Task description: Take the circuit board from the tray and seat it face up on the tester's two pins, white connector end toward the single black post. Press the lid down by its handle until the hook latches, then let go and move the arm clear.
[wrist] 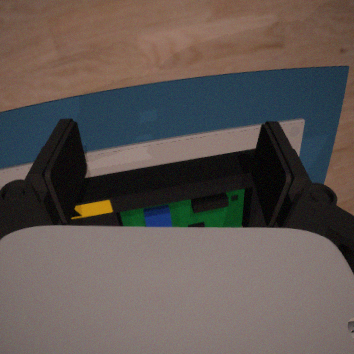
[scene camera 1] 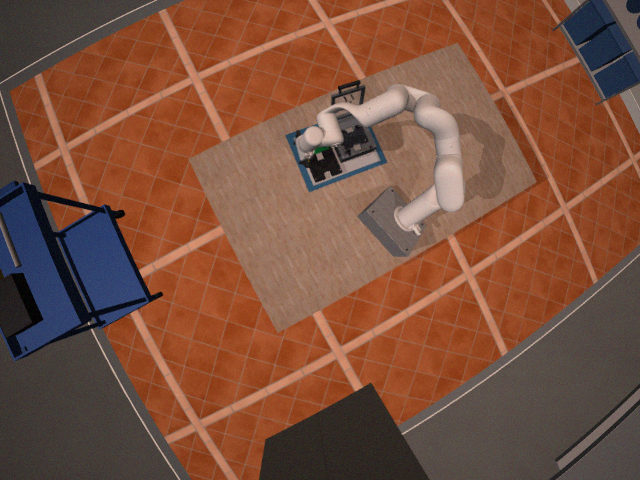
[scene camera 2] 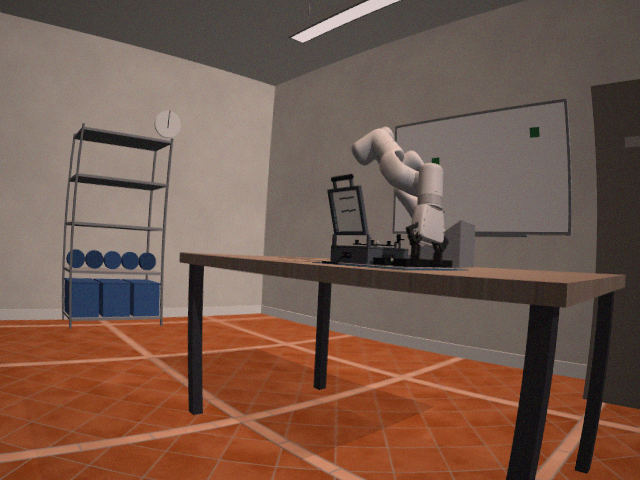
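Where they show: gripper, fingertip midpoint: (wrist: 168,143) (scene camera 1: 299,153) (scene camera 2: 426,262); arm's base, origin of the base link: (scene camera 1: 404,219).
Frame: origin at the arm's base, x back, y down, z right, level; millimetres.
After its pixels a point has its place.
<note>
The green circuit board (scene camera 1: 321,150) {x -472, y 73, z -130 mm} (wrist: 235,214) {x -540, y 73, z -165 mm} lies face up in the black tray (scene camera 1: 325,167) {x -393, y 74, z -158 mm} (scene camera 2: 424,262) {x -495, y 72, z -210 mm} (wrist: 165,176) {x -507, y 74, z -208 mm}, its blue and black parts showing. My gripper (scene camera 2: 427,254) {x -514, y 72, z -227 mm} (wrist: 168,143) {x -514, y 72, z -227 mm} is open and empty, fingers low at the tray on either side of the board; the board's near part is hidden by the gripper body in the wrist view. The tester (scene camera 1: 356,145) {x -413, y 85, z 33 mm} (scene camera 2: 351,253) {x -547, y 56, z 20 mm} stands beside the tray. Its lid (scene camera 2: 348,211) {x -565, y -72, z 25 mm} is raised nearly upright, with the black handle (scene camera 1: 349,86) {x -574, y -178, z 40 mm} (scene camera 2: 342,178) {x -589, y -172, z 35 mm} on top. I cannot make out the pins, single post or white connector.
Tray and tester stand on a blue-bordered mat (scene camera 1: 382,151) {x -324, y 89, z 131 mm} (wrist: 200,102) {x -536, y 90, z -234 mm} on the wooden table (scene camera 1: 268,248) {x -215, y 92, z -576 mm} (scene camera 2: 516,284) {x -766, y 101, z -575 mm}. The arm's grey base block (scene camera 1: 385,222) {x -39, y -64, z -105 mm} (scene camera 2: 464,242) {x -61, y -4, z -141 mm} stands nearby. The arm reaches past the tester and partly hides it in scene camera 1. A yellow label (wrist: 95,208) {x -469, y 64, z -209 mm} is near the left finger.
</note>
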